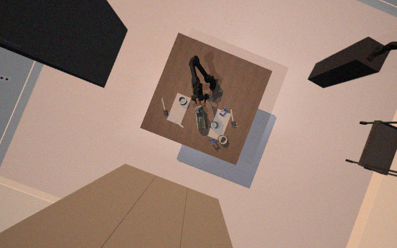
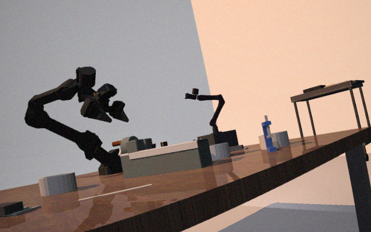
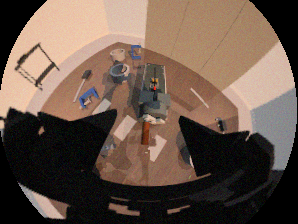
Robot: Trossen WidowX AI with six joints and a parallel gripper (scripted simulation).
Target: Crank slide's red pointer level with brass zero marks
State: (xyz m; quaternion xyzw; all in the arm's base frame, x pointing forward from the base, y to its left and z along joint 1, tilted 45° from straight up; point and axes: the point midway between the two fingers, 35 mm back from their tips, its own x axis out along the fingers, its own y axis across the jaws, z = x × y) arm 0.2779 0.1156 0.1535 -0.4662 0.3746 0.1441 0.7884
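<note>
Now: the crank handle 7 cm below my gripper tip, 2 cm behind it and 1 cm to the right of it. The rest, counted from my gripper tip: red pointer 11 cm ahead, 10 cm below, 6 cm to the left; thin white rod 32 cm ahead, 18 cm below, 13 cm to the right.
</note>
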